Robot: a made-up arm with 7 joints.
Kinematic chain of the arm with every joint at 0, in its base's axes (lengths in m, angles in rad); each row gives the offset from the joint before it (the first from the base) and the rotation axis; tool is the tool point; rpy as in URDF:
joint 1: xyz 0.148 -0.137 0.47 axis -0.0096 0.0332 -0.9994
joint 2: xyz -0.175 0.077 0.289 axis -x
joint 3: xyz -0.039 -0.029 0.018 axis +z
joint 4: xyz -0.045 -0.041 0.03 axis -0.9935 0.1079 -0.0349
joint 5: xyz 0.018 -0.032 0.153 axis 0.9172 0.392 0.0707
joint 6: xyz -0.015 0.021 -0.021 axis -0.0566 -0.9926 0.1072
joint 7: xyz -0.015 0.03 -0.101 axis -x
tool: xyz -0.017 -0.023 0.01 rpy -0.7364 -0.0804 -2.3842
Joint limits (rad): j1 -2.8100..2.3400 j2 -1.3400..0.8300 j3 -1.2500..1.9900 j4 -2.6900..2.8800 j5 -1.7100..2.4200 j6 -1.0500..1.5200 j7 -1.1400..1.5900
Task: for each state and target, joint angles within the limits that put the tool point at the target. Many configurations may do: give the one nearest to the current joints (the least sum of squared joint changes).
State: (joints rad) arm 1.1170 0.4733 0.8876 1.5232 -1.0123 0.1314 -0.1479
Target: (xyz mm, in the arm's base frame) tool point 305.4 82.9 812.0
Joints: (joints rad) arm 1.4141 0.7862 0.6449 1.9232 -0.8562 0.6904 -0.1601
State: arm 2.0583 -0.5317 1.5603 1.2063 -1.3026 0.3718 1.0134
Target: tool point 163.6 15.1 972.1
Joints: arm 1.5983 -0.3612 1.5309 0.8124 -1.7100 0.3772 0.8391
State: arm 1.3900 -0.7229 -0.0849 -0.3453 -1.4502 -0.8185 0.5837
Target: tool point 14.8 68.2 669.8
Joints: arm 1.4389 -0.7944 0.3134 -0.4328 -1.4819 -0.6978 0.6290
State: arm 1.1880 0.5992 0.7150 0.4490 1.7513 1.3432 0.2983
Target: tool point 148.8 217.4 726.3
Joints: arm 0.9806 0.8300 0.6019 1.1856 1.9184 1.1448 0.2773
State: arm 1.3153 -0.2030 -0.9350 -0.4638 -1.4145 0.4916 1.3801
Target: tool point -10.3 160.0 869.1
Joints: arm 1.3075 -0.0283 -0.8812 -0.3071 -1.4624 0.5626 1.3662
